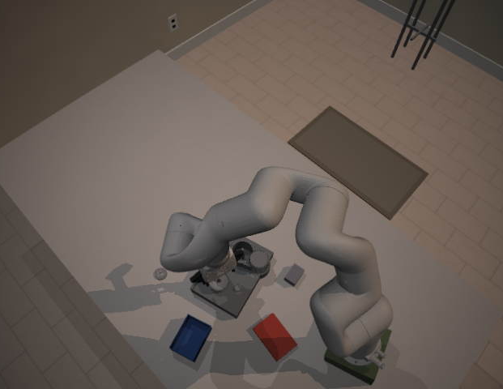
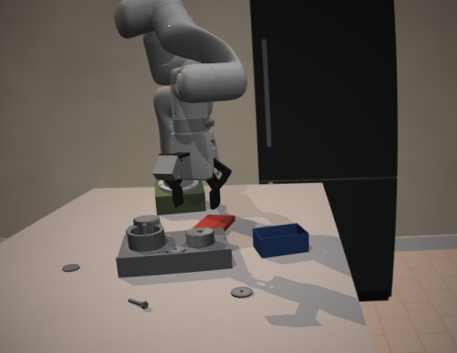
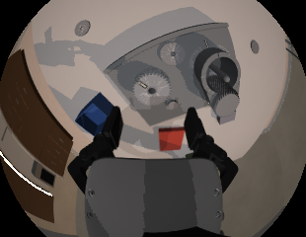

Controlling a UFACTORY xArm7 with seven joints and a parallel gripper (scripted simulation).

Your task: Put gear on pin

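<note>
Now: the gear 8 cm below my hand. Also, from my hand: red block 23 cm behind, 1 cm to the right, 13 cm below; blue bin 6 cm behind, 17 cm to the left, 12 cm below; small grey block 14 cm behind, 20 cm to the right, 12 cm below.
</note>
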